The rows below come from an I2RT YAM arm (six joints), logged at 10 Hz.
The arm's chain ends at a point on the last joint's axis. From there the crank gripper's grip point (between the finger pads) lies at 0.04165 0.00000 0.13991 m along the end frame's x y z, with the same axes.
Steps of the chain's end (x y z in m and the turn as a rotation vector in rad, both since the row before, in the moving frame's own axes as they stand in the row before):
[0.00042 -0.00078 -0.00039 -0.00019 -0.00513 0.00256]
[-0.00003 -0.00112 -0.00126 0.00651 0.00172 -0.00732]
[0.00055 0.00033 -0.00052 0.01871 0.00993 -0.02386]
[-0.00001 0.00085 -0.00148 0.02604 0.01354 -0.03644]
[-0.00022 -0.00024 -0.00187 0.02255 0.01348 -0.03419]
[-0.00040 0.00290 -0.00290 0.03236 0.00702 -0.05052]
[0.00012 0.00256 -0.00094 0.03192 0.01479 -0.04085]
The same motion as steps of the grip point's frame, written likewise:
[-0.00030 -0.00065 -0.00018 -0.00019 -0.00513 0.00256]
[0.00021 -0.00234 -0.00134 0.00651 0.00172 -0.00732]
[0.00189 -0.00329 -0.00097 0.01871 0.00993 -0.02386]
[0.00179 -0.00434 -0.00212 0.02604 0.01354 -0.03644]
[0.00158 -0.00484 -0.00250 0.02255 0.01348 -0.03419]
[0.00041 -0.00375 -0.00330 0.03236 0.00702 -0.05052]
[0.00206 -0.00364 -0.00167 0.03192 0.01479 -0.04085]

